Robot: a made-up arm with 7 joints.
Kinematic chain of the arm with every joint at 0, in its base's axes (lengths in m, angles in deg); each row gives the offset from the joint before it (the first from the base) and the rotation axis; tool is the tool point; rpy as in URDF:
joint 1: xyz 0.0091 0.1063 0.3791 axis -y
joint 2: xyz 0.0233 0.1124 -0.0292 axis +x
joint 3: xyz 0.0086 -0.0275 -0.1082 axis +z
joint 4: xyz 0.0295 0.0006 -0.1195 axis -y
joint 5: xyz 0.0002 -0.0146 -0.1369 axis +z
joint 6: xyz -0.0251 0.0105 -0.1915 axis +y
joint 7: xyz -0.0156 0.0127 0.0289 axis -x
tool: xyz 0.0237 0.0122 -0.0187 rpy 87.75 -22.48 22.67
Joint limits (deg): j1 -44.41..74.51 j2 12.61..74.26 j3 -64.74..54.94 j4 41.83..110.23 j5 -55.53..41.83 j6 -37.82..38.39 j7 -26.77..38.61
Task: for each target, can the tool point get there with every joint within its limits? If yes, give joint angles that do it. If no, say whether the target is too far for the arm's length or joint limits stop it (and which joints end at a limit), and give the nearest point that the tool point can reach.
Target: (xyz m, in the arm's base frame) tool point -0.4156 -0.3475 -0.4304
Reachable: no: too far | nearest point -0.2280 0.0105 -0.0834 | short by 0.533 m
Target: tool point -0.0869 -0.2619 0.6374
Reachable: no: joint limits stop it (at a limit: joint 1, joint 2, joint 3, joint 4, joint 5, joint 6, joint 7) | nearest point 0.2340 -0.0633 0.5064 | short by 0.399 m
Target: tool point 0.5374 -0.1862 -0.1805
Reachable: no: too far | nearest point 0.3702 0.0178 -0.0034 | short by 0.318 m
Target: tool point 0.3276 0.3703 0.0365
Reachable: yes | joints -0.30 67.83 -38.03 82.62 -46.48 22.17 16.68
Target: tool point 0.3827 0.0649 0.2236
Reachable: yes | joints 26.72 33.04 -51.29 103.47 -27.81 21.55 3.39
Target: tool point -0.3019 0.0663 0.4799
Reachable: no: joint limits stop it (at a limit: joint 1, joint 2, joint 3, joint 4, joint 5, joint 6, joint 7) | nearest point -0.1111 0.3695 0.6215 | short by 0.385 m
